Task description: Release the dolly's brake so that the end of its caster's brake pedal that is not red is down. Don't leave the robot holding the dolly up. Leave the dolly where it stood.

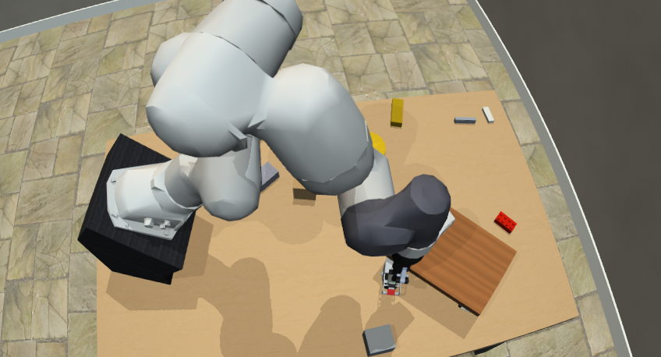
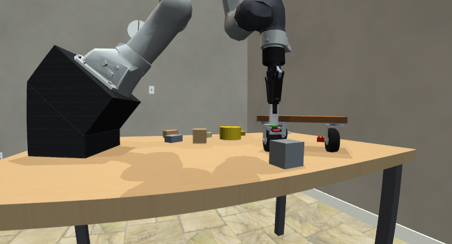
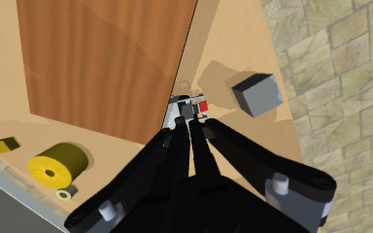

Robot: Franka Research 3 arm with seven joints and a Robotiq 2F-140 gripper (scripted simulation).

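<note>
Right now my hand is 10 mm past the brake pedal, 10 mm to the left of it and 50 mm above it. Round my hand: grey cube 80 mm behind, 120 mm to the right, 100 mm below; then yellow cylinder 100 mm ahead, 390 mm to the left, 100 mm below; then tan cube 100 mm behind, 350 mm to the left, 100 mm below.
</note>
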